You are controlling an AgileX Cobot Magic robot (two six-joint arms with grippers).
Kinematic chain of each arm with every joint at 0, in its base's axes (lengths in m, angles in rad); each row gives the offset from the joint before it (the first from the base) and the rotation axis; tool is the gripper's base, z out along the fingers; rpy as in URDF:
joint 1: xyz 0 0 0.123 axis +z
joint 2: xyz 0 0 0 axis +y
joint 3: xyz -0.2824 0 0.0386 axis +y
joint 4: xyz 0.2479 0 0.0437 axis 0.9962 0 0.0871
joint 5: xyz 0 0 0 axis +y
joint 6: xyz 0.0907 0 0.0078 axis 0.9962 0 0.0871
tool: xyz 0 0 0 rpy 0 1.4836 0
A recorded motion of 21 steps. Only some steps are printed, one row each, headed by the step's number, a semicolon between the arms.
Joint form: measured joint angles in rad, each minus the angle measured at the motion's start. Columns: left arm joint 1, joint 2, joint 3, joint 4, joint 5, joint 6; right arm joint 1, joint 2, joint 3, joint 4, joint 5, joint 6.
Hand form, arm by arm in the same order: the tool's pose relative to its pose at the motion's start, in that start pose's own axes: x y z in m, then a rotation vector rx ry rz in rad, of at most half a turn. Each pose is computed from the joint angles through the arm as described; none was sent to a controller.
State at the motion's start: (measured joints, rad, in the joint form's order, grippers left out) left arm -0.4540 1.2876 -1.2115 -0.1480 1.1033 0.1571; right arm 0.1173 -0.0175 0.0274 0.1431 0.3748 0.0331
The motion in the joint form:
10: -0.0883 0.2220 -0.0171 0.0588 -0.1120 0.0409; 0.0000 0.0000 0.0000 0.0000 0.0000 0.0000
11: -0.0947 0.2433 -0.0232 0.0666 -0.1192 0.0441; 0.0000 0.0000 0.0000 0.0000 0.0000 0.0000
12: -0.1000 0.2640 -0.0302 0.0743 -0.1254 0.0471; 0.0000 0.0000 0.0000 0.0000 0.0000 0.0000
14: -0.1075 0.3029 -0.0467 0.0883 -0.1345 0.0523; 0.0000 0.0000 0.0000 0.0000 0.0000 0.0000
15: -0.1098 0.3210 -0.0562 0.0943 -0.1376 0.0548; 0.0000 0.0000 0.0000 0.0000 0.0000 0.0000
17: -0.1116 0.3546 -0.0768 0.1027 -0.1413 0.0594; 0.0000 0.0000 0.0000 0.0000 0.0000 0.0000
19: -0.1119 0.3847 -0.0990 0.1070 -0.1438 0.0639; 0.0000 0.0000 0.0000 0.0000 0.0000 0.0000
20: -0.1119 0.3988 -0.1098 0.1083 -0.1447 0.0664; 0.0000 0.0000 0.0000 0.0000 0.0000 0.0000
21: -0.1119 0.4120 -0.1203 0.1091 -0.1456 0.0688; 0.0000 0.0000 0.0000 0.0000 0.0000 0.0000
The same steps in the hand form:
10: -0.0236 -0.0100 0.0743 -0.0076 0.1049 0.1288; 0.0000 0.0000 0.0000 0.0000 0.0000 0.0000
11: -0.0257 -0.0107 0.0808 -0.0107 0.1140 0.1413; 0.0000 0.0000 0.0000 0.0000 0.0000 0.0000
12: -0.0279 -0.0113 0.0869 -0.0140 0.1226 0.1527; 0.0000 0.0000 0.0000 0.0000 0.0000 0.0000
14: -0.0322 -0.0117 0.0979 -0.0207 0.1376 0.1719; 0.0000 0.0000 0.0000 0.0000 0.0000 0.0000
15: -0.0344 -0.0116 0.1027 -0.0239 0.1439 0.1797; 0.0000 0.0000 0.0000 0.0000 0.0000 0.0000
17: -0.0390 -0.0109 0.1112 -0.0286 0.1541 0.1905; 0.0000 0.0000 0.0000 0.0000 0.0000 0.0000
19: -0.0437 -0.0102 0.1183 -0.0310 0.1601 0.1975; 0.0000 0.0000 0.0000 0.0000 0.0000 0.0000
20: -0.0459 -0.0098 0.1216 -0.0316 0.1627 0.2007; 0.0000 0.0000 0.0000 0.0000 0.0000 0.0000
21: -0.0481 -0.0095 0.1247 -0.0319 0.1646 0.2034; 0.0000 0.0000 0.0000 0.0000 0.0000 0.0000

